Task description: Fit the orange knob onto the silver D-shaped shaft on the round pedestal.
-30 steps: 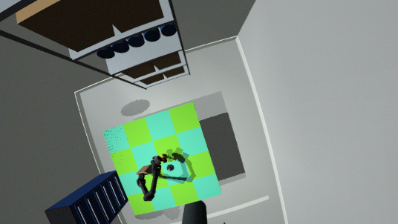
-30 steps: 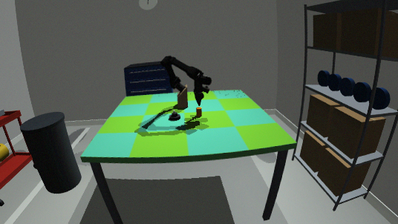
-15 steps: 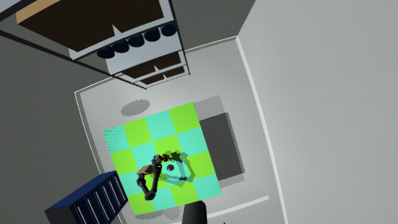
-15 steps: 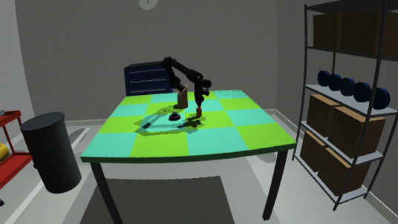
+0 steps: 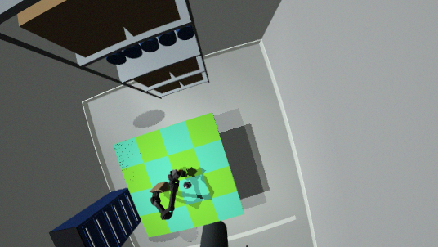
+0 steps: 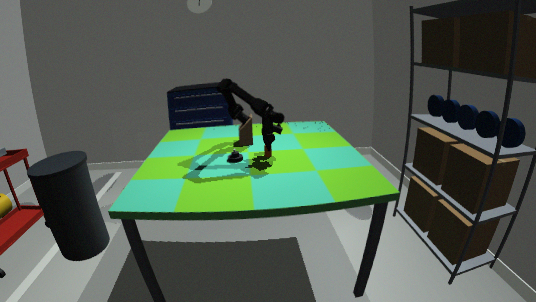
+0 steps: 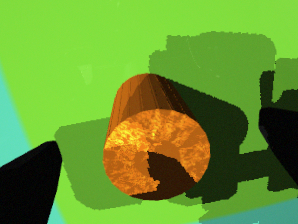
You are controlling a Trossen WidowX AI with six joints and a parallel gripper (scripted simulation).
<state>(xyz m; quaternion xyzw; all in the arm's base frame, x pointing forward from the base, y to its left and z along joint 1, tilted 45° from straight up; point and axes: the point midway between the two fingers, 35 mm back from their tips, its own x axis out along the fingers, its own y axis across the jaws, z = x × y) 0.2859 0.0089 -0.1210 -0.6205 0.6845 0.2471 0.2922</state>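
Now: gripper tip right at the orange knob. From my gripper tip the other things lie so: dark round pedestal: 10 mm ahead, 190 mm to the right, 10 mm below.
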